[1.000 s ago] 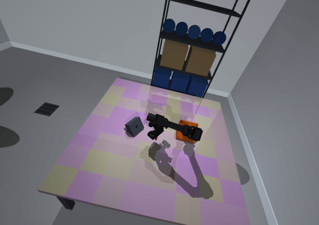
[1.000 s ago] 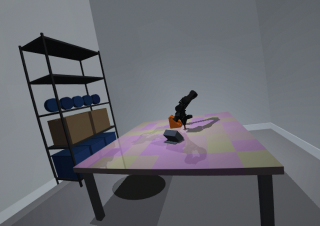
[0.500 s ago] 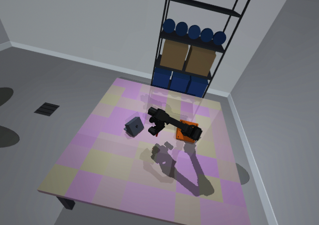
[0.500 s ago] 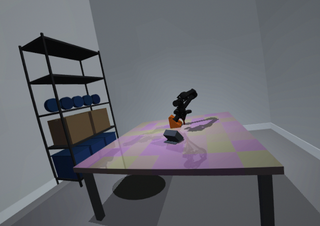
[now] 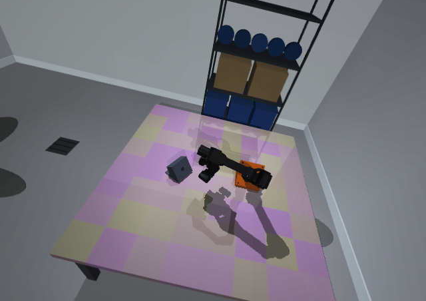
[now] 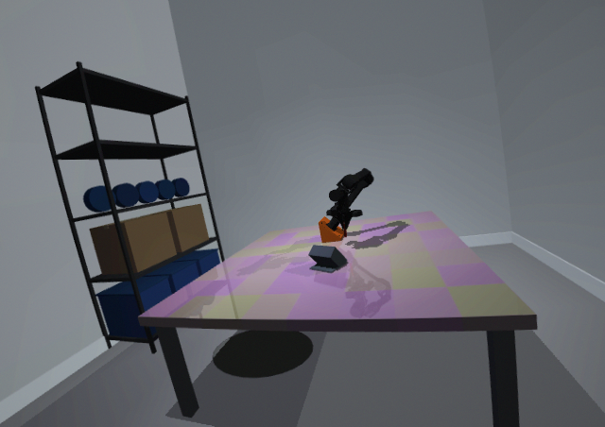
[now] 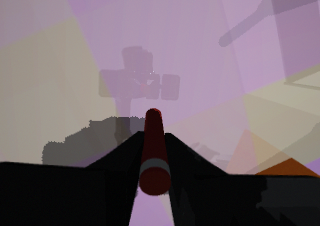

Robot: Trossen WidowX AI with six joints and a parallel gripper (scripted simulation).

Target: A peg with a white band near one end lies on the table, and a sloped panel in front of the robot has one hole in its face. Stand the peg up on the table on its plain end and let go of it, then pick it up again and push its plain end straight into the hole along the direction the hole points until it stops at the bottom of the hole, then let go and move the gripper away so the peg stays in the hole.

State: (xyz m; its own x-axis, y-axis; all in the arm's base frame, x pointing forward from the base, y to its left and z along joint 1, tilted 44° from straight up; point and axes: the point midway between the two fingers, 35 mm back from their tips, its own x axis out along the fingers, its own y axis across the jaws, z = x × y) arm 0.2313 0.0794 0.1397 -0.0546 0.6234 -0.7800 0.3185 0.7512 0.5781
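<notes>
Right now the sloped panel is 20 cm ahead of my gripper tip, 7 cm below it and 4 cm to the right of it. From my gripper tip the other things lie so: red peg: 2 cm above.
</notes>
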